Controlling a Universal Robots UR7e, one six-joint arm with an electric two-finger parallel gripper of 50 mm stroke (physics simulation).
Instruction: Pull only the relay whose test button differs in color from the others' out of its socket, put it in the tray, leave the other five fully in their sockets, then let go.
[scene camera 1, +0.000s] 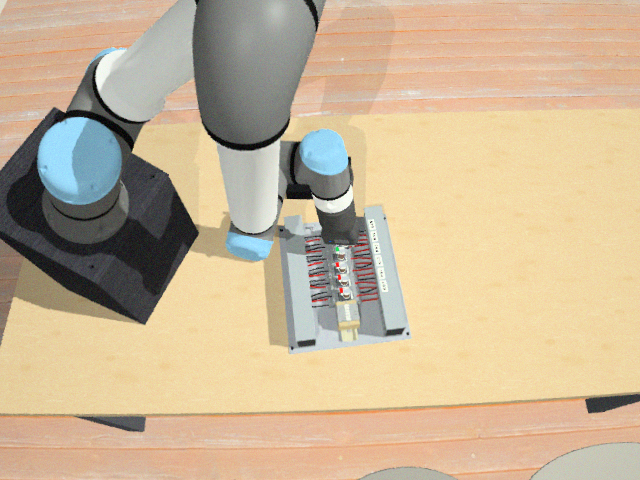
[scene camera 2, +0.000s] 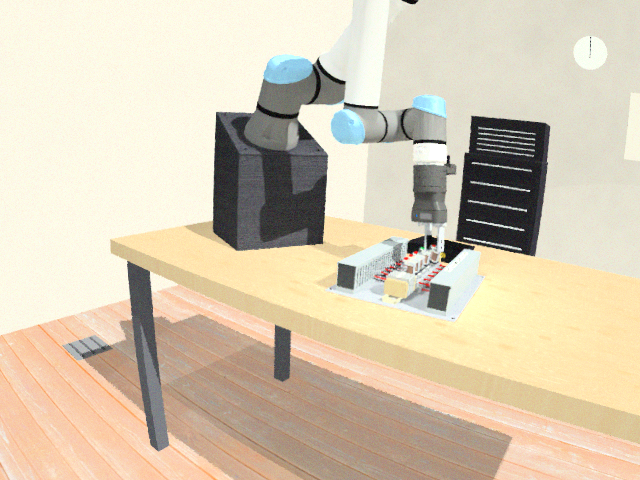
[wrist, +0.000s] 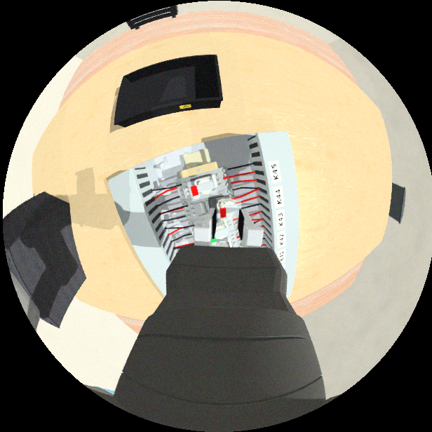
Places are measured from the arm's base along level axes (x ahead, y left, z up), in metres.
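Pixels of known places: gripper, fingertip midpoint: (scene camera 1: 345, 242) (scene camera 2: 433, 250); arm's base at its link origin: (scene camera 1: 86, 205) (scene camera 2: 270, 137).
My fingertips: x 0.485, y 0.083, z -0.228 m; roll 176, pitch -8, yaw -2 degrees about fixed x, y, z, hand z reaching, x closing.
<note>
Ahead of a thing's pixels: the offset from my fingertips to its top centre.
My gripper (scene camera 2: 433, 249) (wrist: 227, 217) is shut on a relay with a red test button {dz +0.011, dx -0.003, dy +0.009 m} (scene camera 2: 433, 246) (wrist: 223, 212), low over the socket row. That relay is off to the right of the row in the wrist view, beside a grey socket; whether any of it sits in a socket I cannot tell. The green-button relay {dz +0.008, dx -0.012, dy -0.023 m} (scene camera 1: 337, 249) (scene camera 2: 422, 249) (wrist: 214, 240) stands in the row next to it, not between the fingers. Another red-button relay (wrist: 194, 190) stands at the tray end. Several red-button relays {dz +0.003, dx +0.000, dy -0.086 m} (scene camera 1: 339, 277) stand on the green one's other side. The black tray {dz -0.031, dx -0.085, dy +0.205 m} (scene camera 1: 298, 192) (scene camera 2: 462, 249) (wrist: 150, 111) is behind the panel.
Grey wire ducts {dz -0.003, dx -0.097, dy -0.086 m} (scene camera 1: 301, 289) {dz -0.003, dx +0.088, dy -0.043 m} (scene camera 1: 385, 279) flank the sockets, with red and black wires between. The right duct carries K labels. A beige terminal block {dz -0.019, dx +0.017, dy -0.158 m} (scene camera 1: 347, 314) (scene camera 2: 398, 285) stands at the row's front end. The black robot pedestal (scene camera 1: 165, 222) (scene camera 2: 268, 206) (wrist: 45, 260) is left.
</note>
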